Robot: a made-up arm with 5 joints.
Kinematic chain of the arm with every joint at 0, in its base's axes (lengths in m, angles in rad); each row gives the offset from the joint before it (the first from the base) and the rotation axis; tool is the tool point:
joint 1: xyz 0 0 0.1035 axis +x
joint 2: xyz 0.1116 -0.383 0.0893 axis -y
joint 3: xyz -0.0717 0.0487 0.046 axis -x
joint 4: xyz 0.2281 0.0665 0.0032 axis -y
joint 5: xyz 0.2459 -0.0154 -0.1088 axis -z
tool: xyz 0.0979 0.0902 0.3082
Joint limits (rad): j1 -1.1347..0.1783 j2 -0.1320..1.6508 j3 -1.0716..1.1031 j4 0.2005..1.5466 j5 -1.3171..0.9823
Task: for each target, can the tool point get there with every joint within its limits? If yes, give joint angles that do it. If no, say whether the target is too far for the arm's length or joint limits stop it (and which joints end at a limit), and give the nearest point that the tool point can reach.
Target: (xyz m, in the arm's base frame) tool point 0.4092 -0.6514 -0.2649
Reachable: no: joint limits stop it (at a limit: joint 1, joint 2, joint 3, joint 5) | nearest point 0.6094 -0.6045 0.2222 | short by 0.529 m
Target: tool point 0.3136 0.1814 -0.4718
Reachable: no: joint limits stop it (at a limit: joint 1, joint 2, joint 3) | nearest point 0.3100 0.1607 0.0916 | short by 0.564 m
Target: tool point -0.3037 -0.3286 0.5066
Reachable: yes | joints -0.3115 1.2718 -0.5412 1.2932 0.1766
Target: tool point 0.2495 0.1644 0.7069
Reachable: yes | joints -0.8693 0.0677 -0.5766 0.8612 -0.8148
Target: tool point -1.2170 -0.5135 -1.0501
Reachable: no: too far | nearest point -0.3084 -0.4349 0.0471 | short by 1.427 m
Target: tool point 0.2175 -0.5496 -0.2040
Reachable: no: joint limits stop it (at a limit: joint 1, joint 2, joint 3, joint 4, joint 5) | nearest point -0.1317 -0.6571 0.0215 | short by 0.429 m
